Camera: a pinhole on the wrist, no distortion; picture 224 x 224 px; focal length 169.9 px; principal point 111.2 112.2 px. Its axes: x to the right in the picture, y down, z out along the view. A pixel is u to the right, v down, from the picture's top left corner.
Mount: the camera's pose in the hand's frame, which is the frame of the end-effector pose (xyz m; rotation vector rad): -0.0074 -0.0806 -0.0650 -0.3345 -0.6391 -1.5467
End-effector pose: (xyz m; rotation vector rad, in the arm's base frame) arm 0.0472 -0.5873 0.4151 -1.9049 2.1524 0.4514
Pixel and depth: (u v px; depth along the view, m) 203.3 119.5 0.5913
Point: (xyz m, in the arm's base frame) 0.0419 -0.2598 -0.0939
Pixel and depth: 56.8 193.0 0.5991
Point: -0.4135 -0.5801 0.0473
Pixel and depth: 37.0 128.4 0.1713
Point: -0.0314 -0.5543 0.3967
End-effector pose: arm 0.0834 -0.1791 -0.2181 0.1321 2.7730 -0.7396
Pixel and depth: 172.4 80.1 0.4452
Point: 0.3484 -0.3267 -0.4940
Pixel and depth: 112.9 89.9 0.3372
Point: 0.2505 -0.1837 -0.4052
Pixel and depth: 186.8 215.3 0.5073
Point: 0.0315 -0.4075 -0.7281
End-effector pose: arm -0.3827 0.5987 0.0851 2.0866 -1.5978 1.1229
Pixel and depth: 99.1 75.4 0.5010
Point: -0.4953 0.4654 -0.3016
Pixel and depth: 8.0 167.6 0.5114
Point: -0.7248 0.2419 -0.0806
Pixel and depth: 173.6 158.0 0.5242
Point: -0.2452 0.2462 -0.2351
